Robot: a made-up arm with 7 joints. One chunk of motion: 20 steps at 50 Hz.
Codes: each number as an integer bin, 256 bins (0 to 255) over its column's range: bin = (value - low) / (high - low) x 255, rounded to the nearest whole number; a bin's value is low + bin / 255 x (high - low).
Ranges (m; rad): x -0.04..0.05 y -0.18..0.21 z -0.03..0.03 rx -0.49..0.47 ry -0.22..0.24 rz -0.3..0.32
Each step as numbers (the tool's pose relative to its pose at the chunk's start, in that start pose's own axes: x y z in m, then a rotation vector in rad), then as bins.
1 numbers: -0.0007 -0.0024 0.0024 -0.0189 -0.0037 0.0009
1 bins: 111 116 138 125 120 124
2 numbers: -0.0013 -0.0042 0.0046 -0.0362 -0.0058 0.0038
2 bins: 110 115 147 121 119 125
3 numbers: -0.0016 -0.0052 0.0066 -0.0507 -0.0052 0.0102
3 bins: 109 114 156 117 119 128
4 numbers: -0.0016 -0.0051 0.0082 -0.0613 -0.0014 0.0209
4 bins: 109 114 162 114 121 132
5 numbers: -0.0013 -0.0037 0.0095 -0.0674 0.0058 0.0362
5 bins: 110 115 168 112 125 138
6 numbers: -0.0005 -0.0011 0.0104 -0.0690 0.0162 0.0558
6 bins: 112 117 172 112 131 146
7 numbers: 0.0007 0.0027 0.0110 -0.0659 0.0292 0.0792
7 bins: 115 119 174 113 138 156
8 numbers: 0.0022 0.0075 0.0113 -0.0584 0.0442 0.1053
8 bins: 120 123 176 115 146 167
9 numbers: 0.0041 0.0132 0.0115 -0.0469 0.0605 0.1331
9 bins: 125 126 176 118 155 178
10 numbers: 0.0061 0.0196 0.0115 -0.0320 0.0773 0.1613
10 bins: 131 131 176 122 165 190
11 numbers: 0.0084 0.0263 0.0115 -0.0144 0.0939 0.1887
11 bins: 137 135 176 126 174 201
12 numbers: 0.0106 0.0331 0.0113 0.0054 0.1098 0.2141
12 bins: 143 139 176 132 183 211
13 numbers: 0.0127 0.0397 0.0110 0.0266 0.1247 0.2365
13 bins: 149 144 174 137 191 221
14 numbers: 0.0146 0.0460 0.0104 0.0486 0.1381 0.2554
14 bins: 155 148 172 143 199 228
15 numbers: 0.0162 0.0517 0.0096 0.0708 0.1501 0.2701
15 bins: 159 151 168 149 205 234
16 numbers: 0.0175 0.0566 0.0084 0.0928 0.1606 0.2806
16 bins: 163 155 163 155 211 239
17 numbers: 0.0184 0.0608 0.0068 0.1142 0.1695 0.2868
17 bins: 165 157 156 160 216 241
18 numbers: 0.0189 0.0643 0.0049 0.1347 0.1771 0.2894
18 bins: 167 160 148 166 220 242
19 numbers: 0.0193 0.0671 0.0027 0.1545 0.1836 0.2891
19 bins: 168 162 139 171 224 242
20 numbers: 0.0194 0.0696 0.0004 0.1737 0.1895 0.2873
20 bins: 168 163 129 176 227 242
